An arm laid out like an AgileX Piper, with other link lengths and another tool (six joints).
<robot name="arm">
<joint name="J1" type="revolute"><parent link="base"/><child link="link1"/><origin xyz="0 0 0.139"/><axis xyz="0 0 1"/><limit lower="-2.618" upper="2.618"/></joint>
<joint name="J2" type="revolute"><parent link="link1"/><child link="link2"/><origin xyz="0 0 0"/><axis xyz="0 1 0"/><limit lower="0" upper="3.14"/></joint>
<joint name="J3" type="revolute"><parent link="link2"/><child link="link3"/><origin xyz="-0.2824 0 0.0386"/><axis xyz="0 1 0"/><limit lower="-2.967" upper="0"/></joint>
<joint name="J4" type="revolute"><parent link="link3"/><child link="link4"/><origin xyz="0.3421 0 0.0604"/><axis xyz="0.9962 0 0.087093"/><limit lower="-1.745" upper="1.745"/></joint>
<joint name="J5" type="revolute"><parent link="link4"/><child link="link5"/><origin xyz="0 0 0"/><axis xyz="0 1 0"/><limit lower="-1.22" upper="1.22"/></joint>
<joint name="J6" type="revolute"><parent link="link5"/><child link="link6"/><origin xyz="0.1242 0 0.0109"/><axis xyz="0.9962 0 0.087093"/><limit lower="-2.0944" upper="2.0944"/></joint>
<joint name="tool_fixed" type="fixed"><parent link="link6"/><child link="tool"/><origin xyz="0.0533 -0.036 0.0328" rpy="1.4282 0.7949 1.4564"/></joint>
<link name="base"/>
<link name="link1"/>
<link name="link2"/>
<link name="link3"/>
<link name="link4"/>
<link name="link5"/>
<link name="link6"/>
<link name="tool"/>
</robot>
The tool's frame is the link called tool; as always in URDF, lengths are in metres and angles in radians.
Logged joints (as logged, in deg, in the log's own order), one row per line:
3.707 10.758 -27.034 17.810 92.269 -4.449
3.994 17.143 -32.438 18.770 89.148 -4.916
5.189 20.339 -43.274 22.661 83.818 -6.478
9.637 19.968 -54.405 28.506 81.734 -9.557
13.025 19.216 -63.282 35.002 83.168 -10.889
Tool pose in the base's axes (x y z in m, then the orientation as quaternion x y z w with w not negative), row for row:
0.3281 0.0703 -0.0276 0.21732 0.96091 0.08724 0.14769
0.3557 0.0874 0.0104 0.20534 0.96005 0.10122 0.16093
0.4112 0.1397 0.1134 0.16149 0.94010 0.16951 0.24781
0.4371 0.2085 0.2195 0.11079 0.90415 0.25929 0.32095
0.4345 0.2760 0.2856 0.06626 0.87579 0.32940 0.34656
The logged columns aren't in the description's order. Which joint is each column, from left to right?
Columns, left to right: J4, J5, J3, J1, J2, J6.
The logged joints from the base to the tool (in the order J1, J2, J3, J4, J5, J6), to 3 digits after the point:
17.810 92.269 -27.034 3.707 10.758 -4.449
18.770 89.148 -32.438 3.994 17.143 -4.916
22.661 83.818 -43.274 5.189 20.339 -6.478
28.506 81.734 -54.405 9.637 19.968 -9.557
35.002 83.168 -63.282 13.025 19.216 -10.889

